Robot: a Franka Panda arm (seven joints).
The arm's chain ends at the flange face. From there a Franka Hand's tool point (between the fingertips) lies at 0.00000 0.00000 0.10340 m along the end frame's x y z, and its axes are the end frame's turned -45 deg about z.
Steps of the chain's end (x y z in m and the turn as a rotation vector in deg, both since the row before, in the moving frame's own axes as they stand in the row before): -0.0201, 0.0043, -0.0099, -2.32, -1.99, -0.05; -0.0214, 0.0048, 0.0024, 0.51, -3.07, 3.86; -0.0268, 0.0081, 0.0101, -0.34, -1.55, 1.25; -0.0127, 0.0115, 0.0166, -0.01, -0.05, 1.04; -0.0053, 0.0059, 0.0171, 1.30, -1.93, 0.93; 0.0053, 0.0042, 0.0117, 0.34, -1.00, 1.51; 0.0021, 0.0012, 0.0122, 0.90, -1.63, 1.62; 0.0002, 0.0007, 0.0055, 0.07, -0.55, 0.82; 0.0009, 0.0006, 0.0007, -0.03, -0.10, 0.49
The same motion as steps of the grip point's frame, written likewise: -0.0228, -0.0107, -0.0100, -0.23, -3.05, -0.05; -0.0216, -0.0164, 0.0022, 2.53, -1.81, 3.86; -0.0271, -0.0148, 0.0101, 0.86, -1.34, 1.25; -0.0172, -0.0009, 0.0166, 0.03, -0.04, 1.04; -0.0087, -0.0037, 0.0170, 2.28, -0.45, 0.93; 0.0000, 0.0050, 0.0117, 0.95, -0.47, 1.51; -0.0002, -0.0009, 0.0121, 1.79, -0.52, 1.62; -0.0010, -0.0002, 0.0055, 0.44, -0.34, 0.82; 0.0000, 0.0010, 0.0007, 0.05, -0.09, 0.49
